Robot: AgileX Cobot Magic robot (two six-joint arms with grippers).
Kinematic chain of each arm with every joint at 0, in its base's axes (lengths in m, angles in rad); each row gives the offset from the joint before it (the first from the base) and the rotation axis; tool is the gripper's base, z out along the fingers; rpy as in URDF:
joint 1: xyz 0 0 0.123 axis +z
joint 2: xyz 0 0 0 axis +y
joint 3: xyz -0.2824 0 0.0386 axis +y
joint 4: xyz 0.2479 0 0.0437 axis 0.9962 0 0.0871
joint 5: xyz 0 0 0 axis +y
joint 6: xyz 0.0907 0 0.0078 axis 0.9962 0 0.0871
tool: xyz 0 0 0 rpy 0 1.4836 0
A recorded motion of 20 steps. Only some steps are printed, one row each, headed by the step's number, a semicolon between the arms.
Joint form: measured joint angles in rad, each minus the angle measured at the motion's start. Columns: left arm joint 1, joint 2, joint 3, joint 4, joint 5, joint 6; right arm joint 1, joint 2, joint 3, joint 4, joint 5, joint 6.
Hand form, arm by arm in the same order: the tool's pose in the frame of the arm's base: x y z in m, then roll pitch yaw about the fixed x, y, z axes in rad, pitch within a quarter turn. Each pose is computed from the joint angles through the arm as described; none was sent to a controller.
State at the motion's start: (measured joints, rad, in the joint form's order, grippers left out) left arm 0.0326 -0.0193 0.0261 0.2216 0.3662 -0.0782; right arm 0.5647 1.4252 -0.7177 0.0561 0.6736 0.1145
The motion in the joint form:
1: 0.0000 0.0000 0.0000 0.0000 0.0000 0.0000; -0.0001 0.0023 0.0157 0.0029 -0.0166 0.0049
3: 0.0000 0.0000 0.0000 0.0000 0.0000 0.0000; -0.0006 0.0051 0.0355 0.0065 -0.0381 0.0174
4: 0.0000 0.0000 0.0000 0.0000 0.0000 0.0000; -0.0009 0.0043 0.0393 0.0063 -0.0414 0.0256
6: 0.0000 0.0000 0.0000 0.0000 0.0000 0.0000; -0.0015 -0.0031 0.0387 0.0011 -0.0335 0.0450
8: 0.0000 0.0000 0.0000 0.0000 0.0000 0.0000; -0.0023 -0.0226 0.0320 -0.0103 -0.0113 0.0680
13: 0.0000 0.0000 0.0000 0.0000 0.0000 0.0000; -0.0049 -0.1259 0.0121 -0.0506 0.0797 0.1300
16: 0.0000 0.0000 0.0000 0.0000 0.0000 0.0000; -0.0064 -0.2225 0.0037 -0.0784 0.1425 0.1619
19: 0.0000 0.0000 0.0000 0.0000 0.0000 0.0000; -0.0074 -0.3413 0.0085 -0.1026 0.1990 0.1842
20: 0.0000 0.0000 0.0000 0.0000 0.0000 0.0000; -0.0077 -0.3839 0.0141 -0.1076 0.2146 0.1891
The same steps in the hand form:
1: 0.0521 0.0089 0.1732 2.6530 1.2562 2.7463; 0.1985 0.1296 0.1887 3.0593 0.2665 -2.7492
3: 0.0521 0.0089 0.1732 2.6530 1.2562 2.7463; 0.1965 0.1284 0.1838 3.0540 0.2639 -2.7663
4: 0.0521 0.0089 0.1732 2.6530 1.2562 2.7463; 0.1961 0.1279 0.1832 3.0520 0.2636 -2.7750
6: 0.0521 0.0089 0.1732 2.6530 1.2562 2.7463; 0.1954 0.1271 0.1849 3.0507 0.2627 -2.7911
8: 0.0521 0.0089 0.1732 2.6530 1.2562 2.7463; 0.1943 0.1255 0.1904 3.0521 0.2664 -2.8059
13: 0.0521 0.0089 0.1732 2.6530 1.2562 2.7463; 0.1855 0.1166 0.2162 3.0591 0.3002 -2.8422
16: 0.0521 0.0089 0.1732 2.6530 1.2562 2.7463; 0.1748 0.1074 0.2371 3.0622 0.3450 -2.8611
19: 0.0521 0.0089 0.1732 2.6530 1.2562 2.7463; 0.1587 0.0951 0.2571 3.0602 0.4050 -2.8772
20: 0.0521 0.0089 0.1732 2.6530 1.2562 2.7463; 0.1522 0.0905 0.2627 3.0565 0.4266 -2.8829

